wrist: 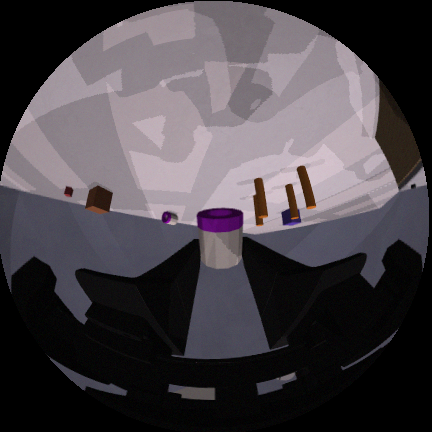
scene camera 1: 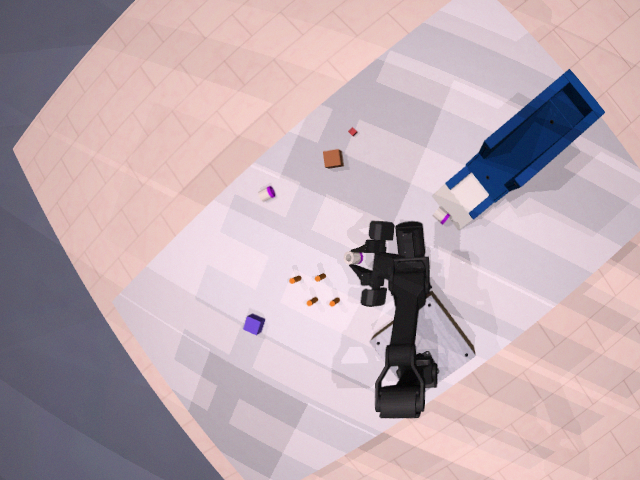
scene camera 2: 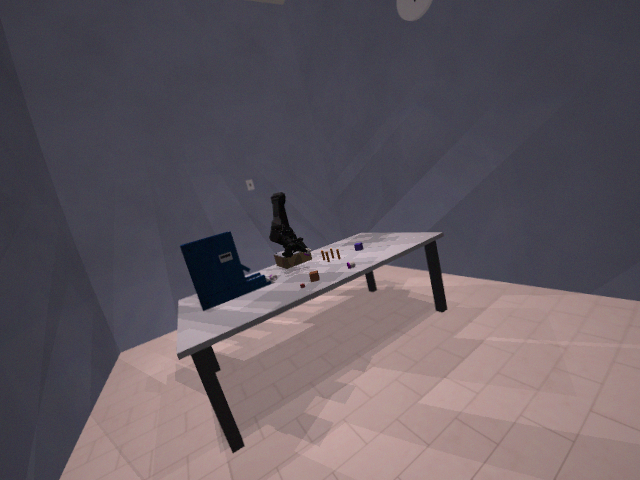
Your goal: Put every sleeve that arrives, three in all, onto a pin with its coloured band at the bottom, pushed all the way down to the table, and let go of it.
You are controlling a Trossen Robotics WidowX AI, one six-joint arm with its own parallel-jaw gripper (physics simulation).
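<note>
My gripper [scene camera 1: 354, 257] [wrist: 220, 243] is shut on a light grey sleeve [scene camera 1: 352, 257] [wrist: 220, 247] with a purple band, above the table, to the right of the pins in scene camera 1. In the wrist view the band is at the sleeve's upper end. Several orange-brown pins stand upright and bare, among them one pin [scene camera 1: 320, 277] [wrist: 306, 187] and another pin [scene camera 1: 312, 301]. A second sleeve [scene camera 1: 266, 193] [scene camera 2: 351, 265] [wrist: 170, 218] with a purple band lies on its side on the table. A third sleeve [scene camera 1: 442, 215] [scene camera 2: 272, 277] lies at the end of the blue chute.
The blue chute [scene camera 1: 478, 202] [scene camera 2: 214, 273] stands on the table at the right in scene camera 1. A brown cube [scene camera 1: 332, 158] [scene camera 2: 314, 275] [wrist: 99, 199], a small red cube [scene camera 1: 352, 131] [scene camera 2: 302, 285] [wrist: 68, 191] and a purple cube [scene camera 1: 253, 324] [scene camera 2: 358, 246] [wrist: 291, 217] lie on the table.
</note>
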